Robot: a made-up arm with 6 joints.
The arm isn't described. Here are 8 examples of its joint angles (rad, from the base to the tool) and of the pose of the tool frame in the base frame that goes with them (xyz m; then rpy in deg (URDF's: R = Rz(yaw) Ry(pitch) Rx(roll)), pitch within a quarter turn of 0, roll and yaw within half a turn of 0).
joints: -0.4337 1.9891 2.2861 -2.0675 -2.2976 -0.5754
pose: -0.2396 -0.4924 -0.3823 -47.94 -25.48 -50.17
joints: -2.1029 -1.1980 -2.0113 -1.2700 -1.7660 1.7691
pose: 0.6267 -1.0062 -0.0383 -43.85 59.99 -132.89
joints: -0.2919 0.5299 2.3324 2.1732 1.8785 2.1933
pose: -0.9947 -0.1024 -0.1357 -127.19 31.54 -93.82
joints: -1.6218 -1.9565 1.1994 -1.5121 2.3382 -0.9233
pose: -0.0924 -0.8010 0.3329 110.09 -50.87 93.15
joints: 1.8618 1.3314 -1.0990 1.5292 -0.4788 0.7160
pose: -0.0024 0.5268 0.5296 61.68 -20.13 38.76
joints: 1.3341 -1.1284 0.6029 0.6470 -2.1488 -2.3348
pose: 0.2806 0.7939 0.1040 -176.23 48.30 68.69
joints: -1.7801 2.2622 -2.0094 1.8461 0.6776 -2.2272
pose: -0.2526 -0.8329 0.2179 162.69 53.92 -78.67
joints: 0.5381 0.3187 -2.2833 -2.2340 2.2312 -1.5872
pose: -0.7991 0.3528 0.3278 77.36 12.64 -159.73
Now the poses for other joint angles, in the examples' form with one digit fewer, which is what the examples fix.
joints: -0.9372 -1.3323 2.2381 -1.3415 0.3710 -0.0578
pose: -0.738 -0.465 -0.338 -99.5 -15.0 -97.2
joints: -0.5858 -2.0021 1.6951 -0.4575 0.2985 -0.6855
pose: -0.715 -0.503 -0.304 -37.4 3.8 155.3
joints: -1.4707 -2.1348 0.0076 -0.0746 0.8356 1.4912
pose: 0.169 -0.600 0.170 142.9 -36.7 117.8
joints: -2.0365 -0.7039 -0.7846 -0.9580 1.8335 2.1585
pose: 0.523 -0.649 -0.212 -102.2 -36.2 8.2
